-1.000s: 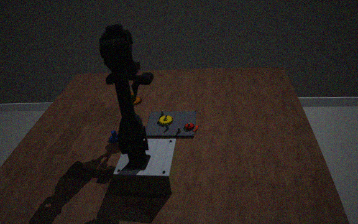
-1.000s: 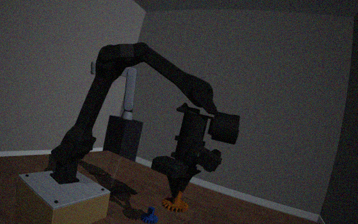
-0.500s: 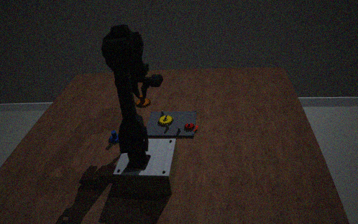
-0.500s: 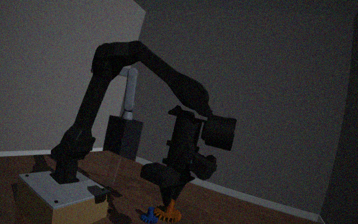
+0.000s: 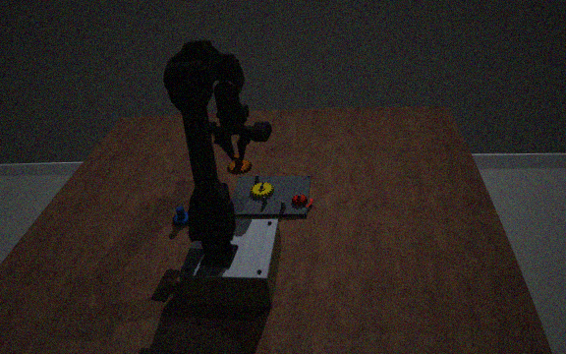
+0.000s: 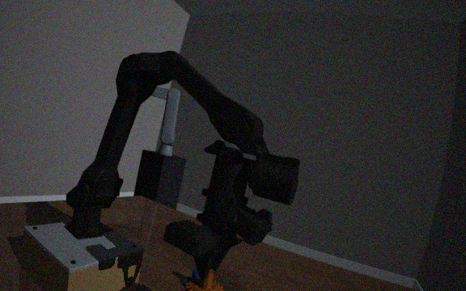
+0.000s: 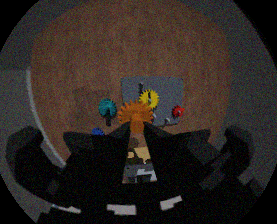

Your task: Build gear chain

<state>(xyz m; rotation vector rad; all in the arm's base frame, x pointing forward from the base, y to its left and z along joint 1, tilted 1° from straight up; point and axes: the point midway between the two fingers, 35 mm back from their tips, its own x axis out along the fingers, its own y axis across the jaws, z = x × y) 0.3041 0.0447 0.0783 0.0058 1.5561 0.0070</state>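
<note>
My gripper tip is 16 cm to the left of the red gear, 11 cm above it and 1 cm past it. Also, from my gripper tip: orange gear (1 cm below); blue gear (14 cm to the left, 11 cm below, 11 cm behind); teal gear (11 cm below, 9 cm to the left, 1 cm behind).
</note>
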